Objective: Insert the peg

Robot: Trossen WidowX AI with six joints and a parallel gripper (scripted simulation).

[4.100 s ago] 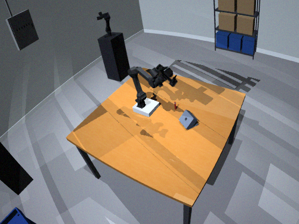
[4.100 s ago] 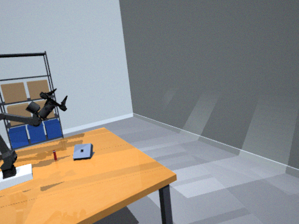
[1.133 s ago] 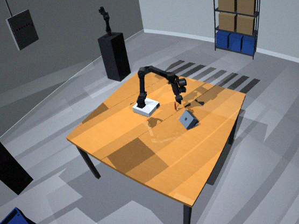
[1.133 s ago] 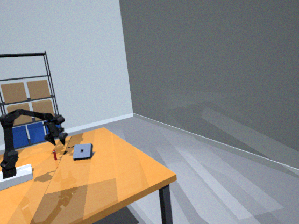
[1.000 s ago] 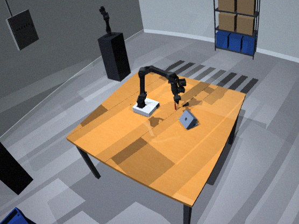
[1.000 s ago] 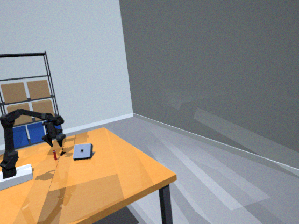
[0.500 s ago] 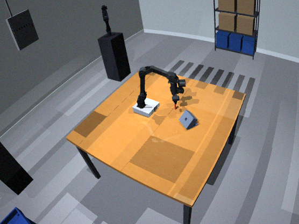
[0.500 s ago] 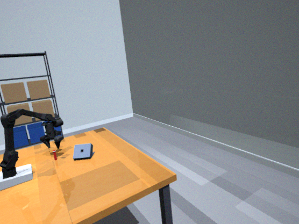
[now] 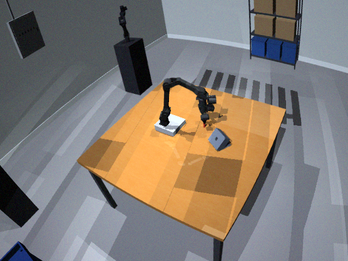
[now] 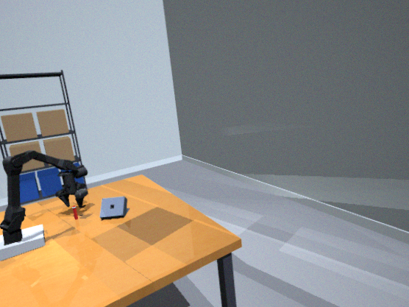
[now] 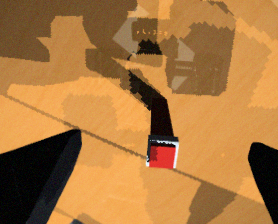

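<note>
My gripper tip is now 10 mm above the red peg. The rest, counted from my gripper tip: sloped panel 180 mm ahead, 120 mm to the right, 30 mm below.
</note>
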